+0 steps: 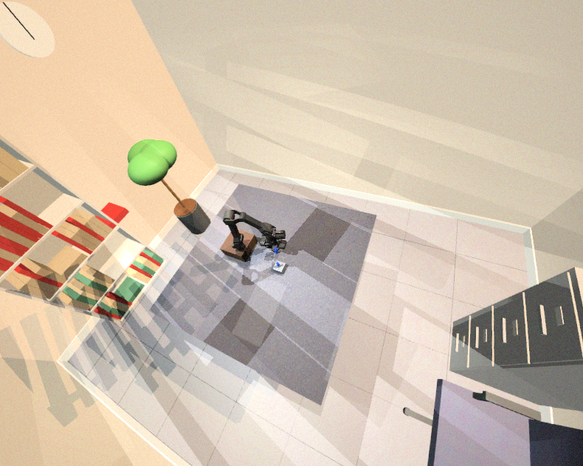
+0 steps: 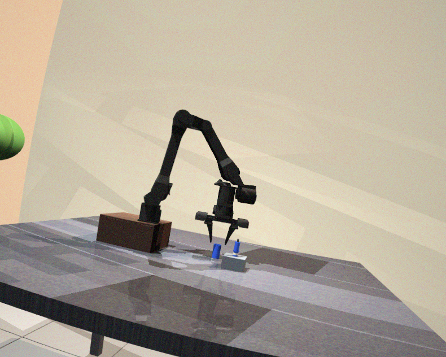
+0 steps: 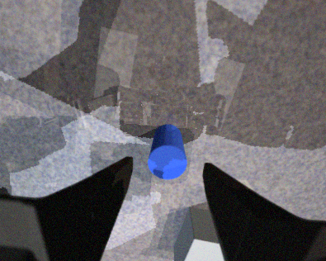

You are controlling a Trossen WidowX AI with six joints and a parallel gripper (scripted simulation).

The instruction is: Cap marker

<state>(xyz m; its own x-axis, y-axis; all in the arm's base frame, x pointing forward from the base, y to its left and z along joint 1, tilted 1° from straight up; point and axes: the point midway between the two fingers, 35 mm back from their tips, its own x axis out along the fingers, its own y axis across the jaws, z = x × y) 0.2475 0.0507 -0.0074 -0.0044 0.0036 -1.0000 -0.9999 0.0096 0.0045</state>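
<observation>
Now: the blue cap 3 cm below my gripper tip. Round my gripper tip: grey holder block: 6 cm ahead, 12 cm to the right, 3 cm below.
</observation>
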